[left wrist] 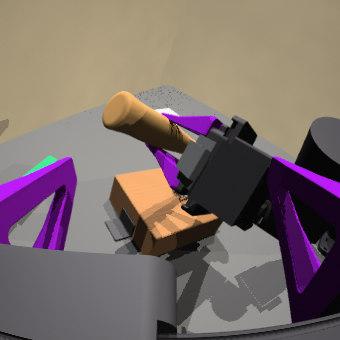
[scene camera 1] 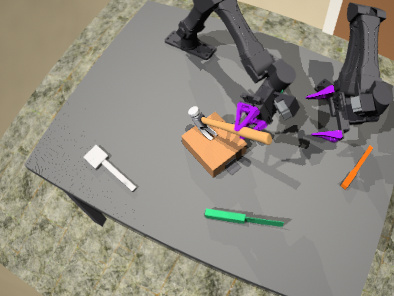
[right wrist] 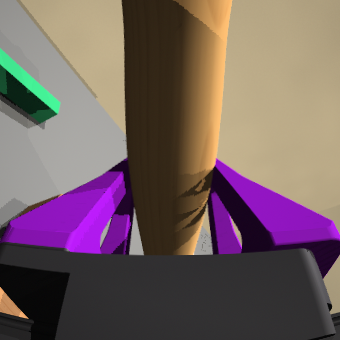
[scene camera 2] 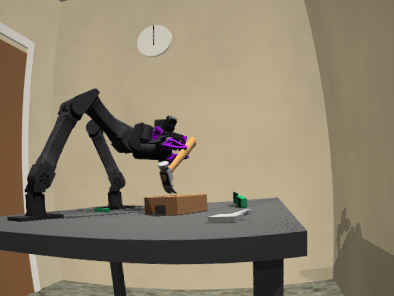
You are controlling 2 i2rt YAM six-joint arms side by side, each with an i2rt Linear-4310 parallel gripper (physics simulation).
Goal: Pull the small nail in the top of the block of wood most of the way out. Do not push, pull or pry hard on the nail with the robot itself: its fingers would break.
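Where they show: left gripper, fingertip midpoint: (left wrist: 171, 167) (scene camera 1: 308, 115) (scene camera 2: 173, 136); right gripper, fingertip midpoint: (left wrist: 155, 128) (scene camera 1: 238, 134) (right wrist: 170, 167) (scene camera 2: 187, 152); left arm's base, link origin: (scene camera 2: 115, 208); right arm's base, link origin: (scene camera 1: 189, 45) (scene camera 2: 36, 218).
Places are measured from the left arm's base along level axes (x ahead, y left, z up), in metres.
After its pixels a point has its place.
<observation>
The wooden block (scene camera 1: 210, 154) {x 0.507, y -0.142, z 0.056 m} (scene camera 2: 187, 205) {x 0.531, y -0.205, z 0.026 m} (left wrist: 142, 190) {x 0.489, y -0.126, z 0.056 m} rests on the table. A claw hammer (scene camera 1: 250, 134) {x 0.450, y -0.048, z 0.231 m} (scene camera 2: 182, 154) {x 0.463, y -0.117, z 0.189 m} (left wrist: 137, 119) {x 0.424, y -0.022, z 0.238 m} (right wrist: 172, 90) {x 0.428, y -0.044, z 0.223 m} is tilted over it, its metal head at the block's top, claw pointing down and handle rising. In scene camera 1 the claw tips are at the top face; I cannot make out the nail, or whether the claw is around it. My right gripper (scene camera 1: 240, 128) {x 0.459, y -0.080, z 0.199 m} (right wrist: 170, 167) {x 0.459, y -0.080, z 0.199 m} is shut on the hammer's wooden handle. My left gripper (scene camera 1: 310, 115) {x 0.321, y 0.034, z 0.280 m} is open and empty, off to the right of the block in scene camera 1.
A white mallet (scene camera 1: 96, 156) {x 0.769, y -0.404, z 0.013 m} (scene camera 2: 225, 218) {x 0.785, y -0.437, z 0.010 m} lies left of the block. A green tool (scene camera 1: 225, 215) {x 0.599, y 0.023, z 0.035 m} (scene camera 2: 242, 201) {x 0.627, y -0.029, z 0.021 m} (right wrist: 35, 95) {x 0.601, y 0.000, z 0.033 m} lies below it in scene camera 1, and an orange tool (scene camera 1: 356, 168) {x 0.174, y 0.210, z 0.011 m} at the far right. A grey flap (left wrist: 117, 230) {x 0.465, y -0.078, z 0.003 m} sticks out at the block's side.
</observation>
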